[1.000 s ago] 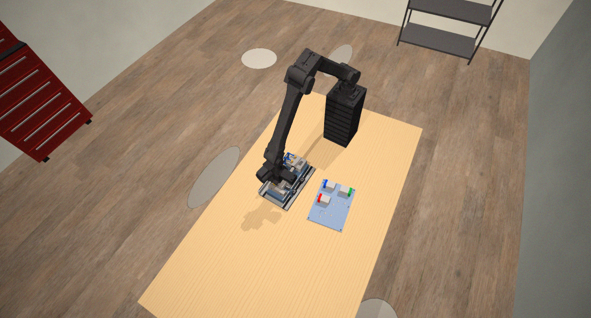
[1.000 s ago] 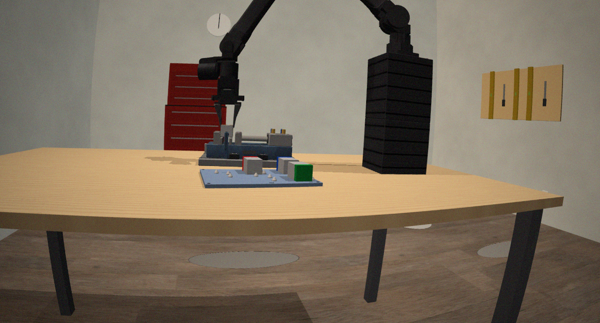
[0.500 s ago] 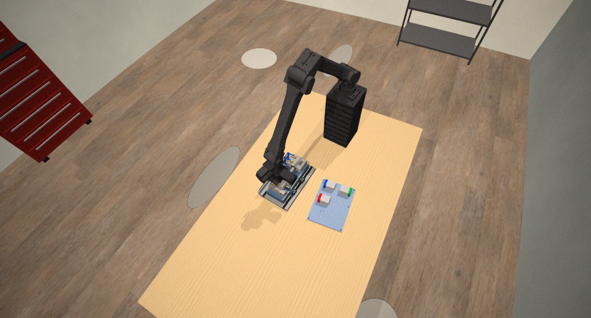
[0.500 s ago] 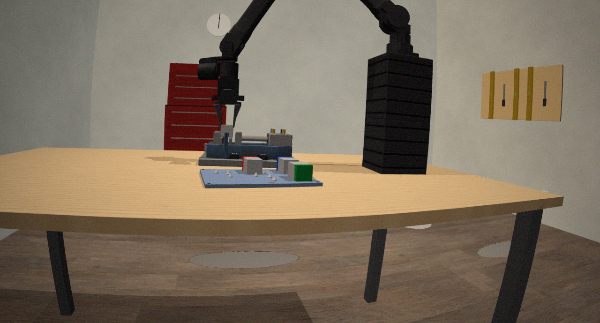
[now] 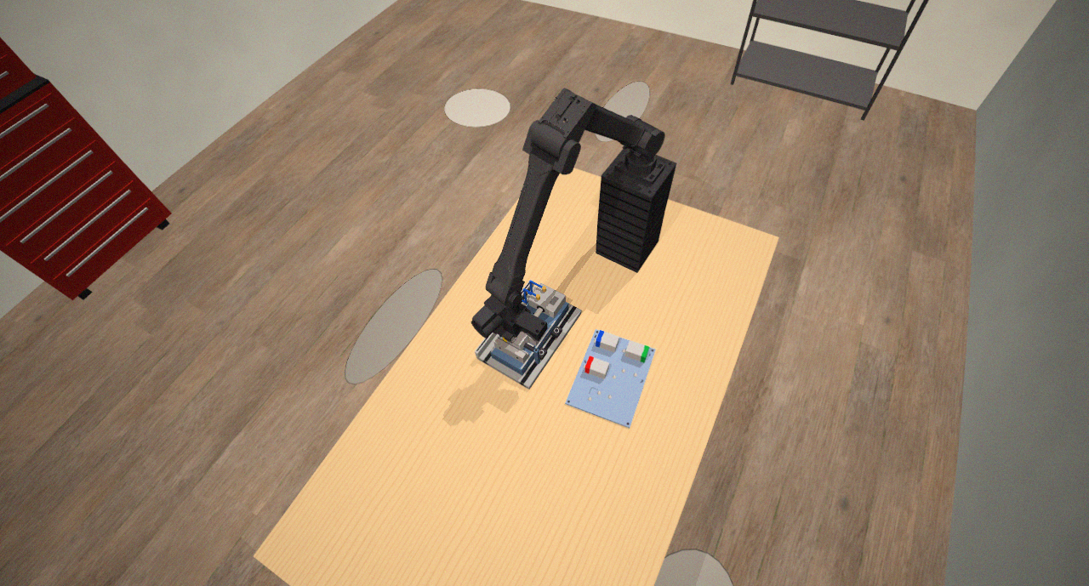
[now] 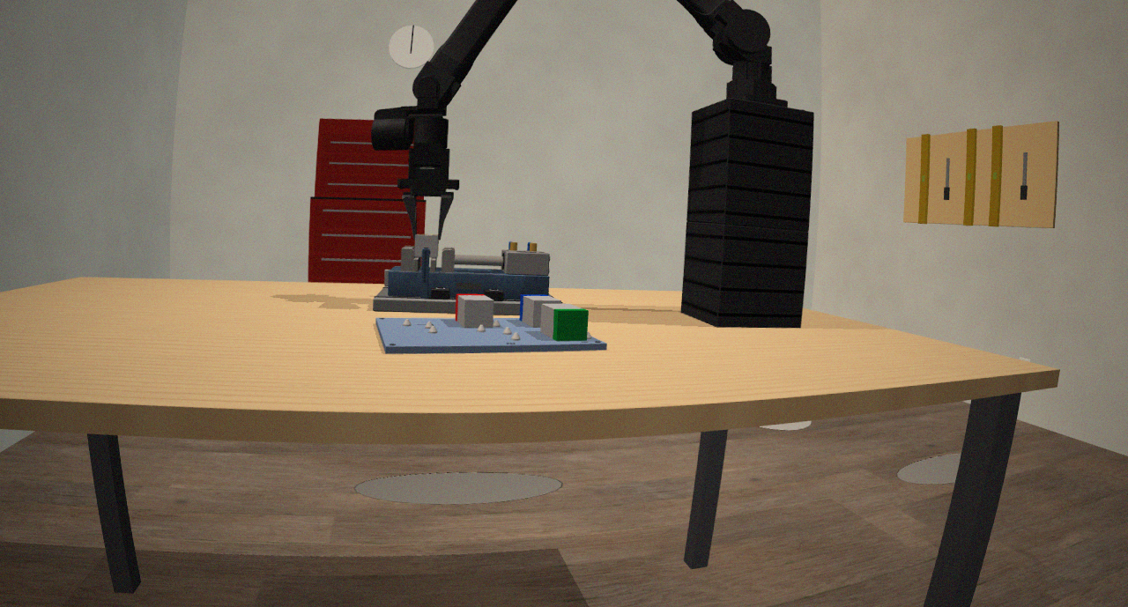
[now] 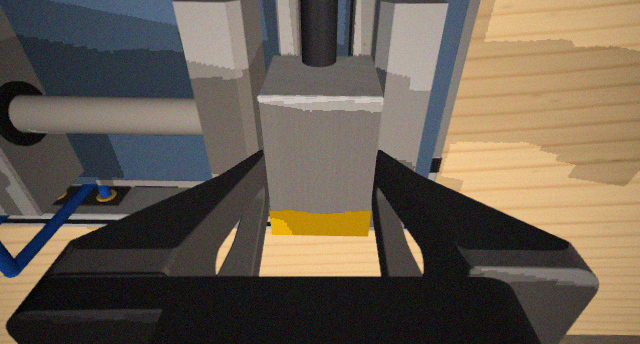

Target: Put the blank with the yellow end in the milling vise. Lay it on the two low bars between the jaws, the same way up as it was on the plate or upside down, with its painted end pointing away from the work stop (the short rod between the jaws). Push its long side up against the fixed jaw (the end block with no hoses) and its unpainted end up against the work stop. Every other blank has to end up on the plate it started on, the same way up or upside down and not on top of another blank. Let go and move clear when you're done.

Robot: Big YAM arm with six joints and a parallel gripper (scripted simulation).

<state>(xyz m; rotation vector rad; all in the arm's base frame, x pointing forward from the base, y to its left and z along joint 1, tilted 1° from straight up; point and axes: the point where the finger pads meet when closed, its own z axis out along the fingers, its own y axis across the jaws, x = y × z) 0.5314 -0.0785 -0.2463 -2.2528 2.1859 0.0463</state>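
Now: hand 20 mm above the yellow-ended blank. From my hand the other things lie so: work stop rod: 50 mm to the left, 30 mm below; then fixed jaw: 40 mm below, 30 mm ahead; then moving jaw: 40 mm below, 40 mm behind.
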